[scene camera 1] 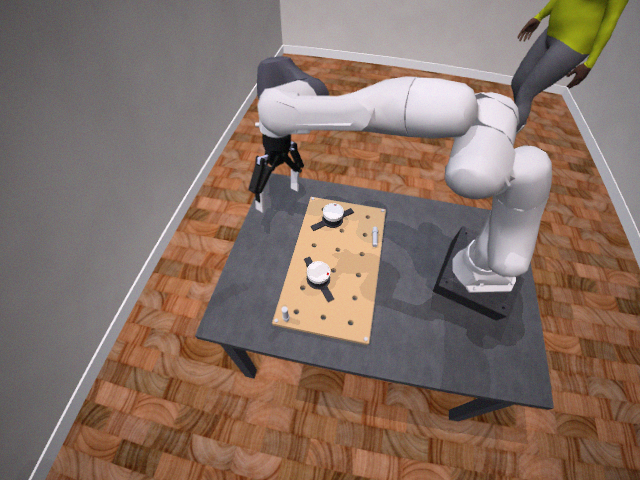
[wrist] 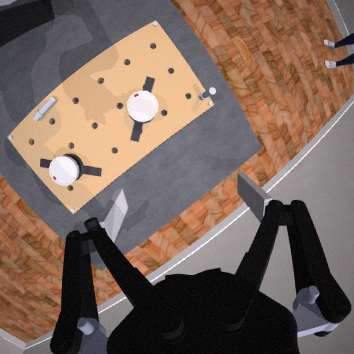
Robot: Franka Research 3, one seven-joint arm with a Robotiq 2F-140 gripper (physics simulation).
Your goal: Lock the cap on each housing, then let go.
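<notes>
A white round cap (scene camera 1: 318, 272) (wrist: 142, 106) with a red mark sits on a black housing with two flat arms, near the middle of the wooden board (scene camera 1: 341, 304) (wrist: 165, 50). A second white cap (scene camera 1: 332, 212) (wrist: 64, 170) with a red mark sits on a like housing near the board's far end in the scene view. Whether either cap is locked I cannot tell. My gripper (scene camera 1: 277, 196) (wrist: 180, 190) is open and empty, raised above the table's far left corner in the scene view, beside the board and apart from both caps.
A grey pin (scene camera 1: 284, 313) (wrist: 206, 93) stands upright at a board corner. Another grey pin (scene camera 1: 375, 236) (wrist: 45, 109) is at the board's robot-side edge. The board has several holes and lies on the dark table (scene camera 1: 413, 351) (wrist: 200, 135). A person (scene camera 1: 578, 31) stands beyond the table.
</notes>
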